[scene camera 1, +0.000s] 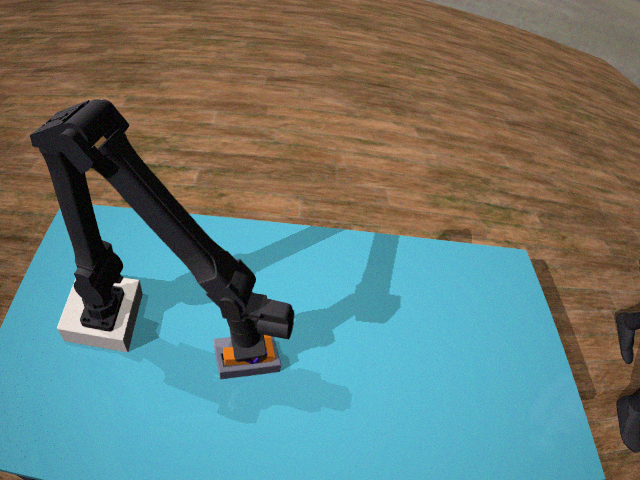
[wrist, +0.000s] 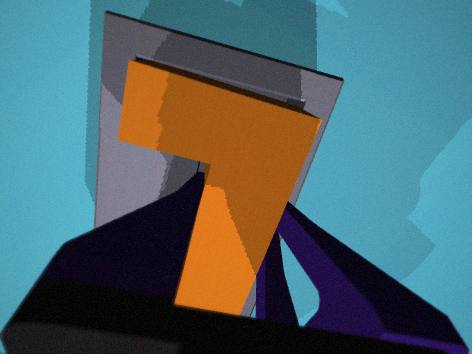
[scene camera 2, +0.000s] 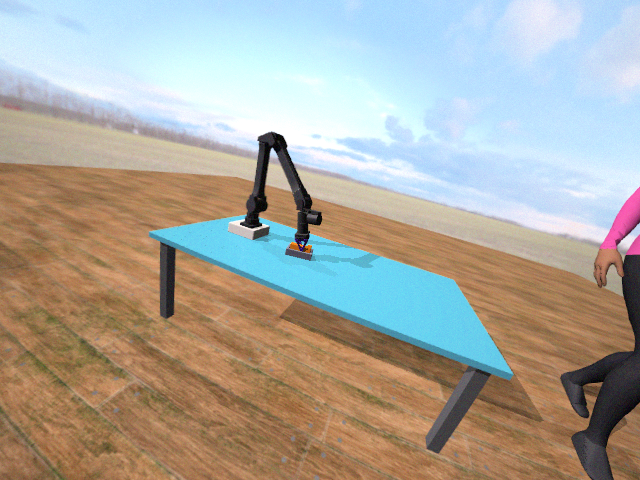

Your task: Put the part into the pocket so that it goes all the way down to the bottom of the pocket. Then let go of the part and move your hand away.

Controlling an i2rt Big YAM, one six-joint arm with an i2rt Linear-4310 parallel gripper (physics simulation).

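Frame: origin at the arm's base, x right, y down, z ahead, level; millimetres.
Where they show: gripper, fingertip midpoint: (scene camera 1: 253, 356) (wrist: 233, 192) (scene camera 2: 302, 250); arm's base at its link origin: (scene camera 1: 103, 308) (scene camera 2: 251, 225).
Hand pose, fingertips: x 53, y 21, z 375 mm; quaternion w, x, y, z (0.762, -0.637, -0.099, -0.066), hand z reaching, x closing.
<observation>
Things, the pixels of their top centre, and the offset from my fingertips. Level surfaces: height alone.
- orange L-shaped block at its top centre: (wrist: 187, 242) (scene camera 1: 247, 345) (scene camera 2: 301, 244) dy -27, dx -12, dz -15 mm
- grey block at its top centre: (wrist: 194, 209) (scene camera 1: 246, 351) (scene camera 2: 300, 248) dy +0, dx -11, dz -17 mm
- blue table at its surface level: dy +36 mm
The part, an orange L-shaped block (scene camera 1: 270, 347) (scene camera 2: 293, 246) (wrist: 240, 125), lies over the pocket of a grey block (scene camera 1: 251, 370) (scene camera 2: 297, 253) (wrist: 323, 89). Its top stands above the grey rim. In the wrist view a narrow strip of the pocket (wrist: 294, 103) shows past the part's far edge, and the part's far right corner overlaps the rim. How deep the part sits is hidden. My gripper (scene camera 1: 252, 360) (scene camera 2: 301, 248) (wrist: 233, 192) points down and is shut on one leg of the part, with its purple fingers on both sides.
The grey block stands on a blue table (scene camera 1: 439, 361) (scene camera 2: 392, 304). The arm's white base (scene camera 1: 93, 335) (scene camera 2: 248, 230) is to its left. A person (scene camera 1: 628, 418) (scene camera 2: 615, 387) stands on the floor beyond the table's right end.
</observation>
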